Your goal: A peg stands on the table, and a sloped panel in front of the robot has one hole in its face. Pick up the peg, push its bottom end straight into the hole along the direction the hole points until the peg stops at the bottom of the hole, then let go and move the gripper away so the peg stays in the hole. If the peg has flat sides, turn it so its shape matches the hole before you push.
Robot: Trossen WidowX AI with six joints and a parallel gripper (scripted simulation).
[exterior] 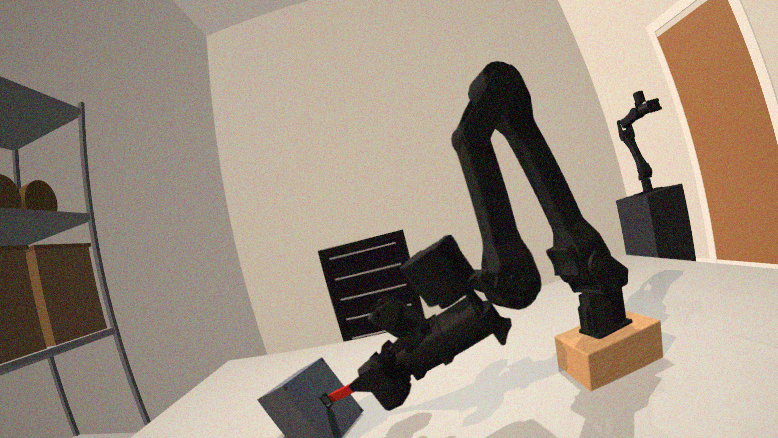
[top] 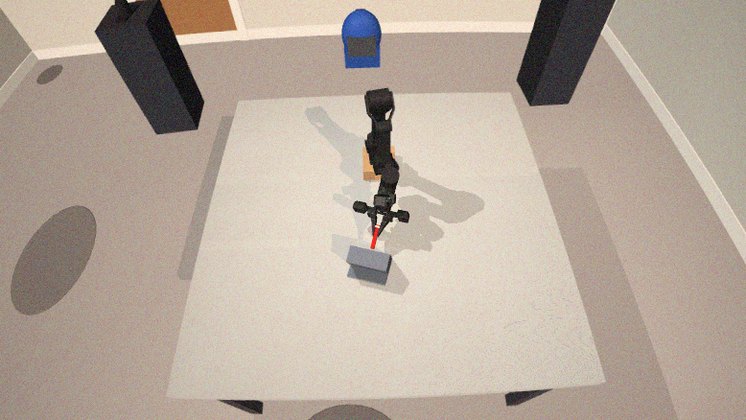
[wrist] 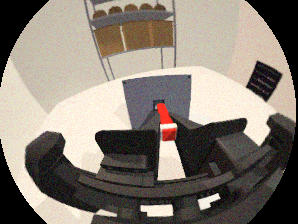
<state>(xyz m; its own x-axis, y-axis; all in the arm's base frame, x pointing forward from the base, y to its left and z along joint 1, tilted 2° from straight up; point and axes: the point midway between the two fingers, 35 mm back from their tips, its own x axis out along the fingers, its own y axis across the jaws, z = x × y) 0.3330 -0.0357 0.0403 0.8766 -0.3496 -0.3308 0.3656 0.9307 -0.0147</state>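
My gripper tip is 1 cm to the right of the red peg and 1 cm past it. The rest, counted from my gripper tip: grey sloped panel: 7 cm ahead, 3 cm below, 2 cm to the right.
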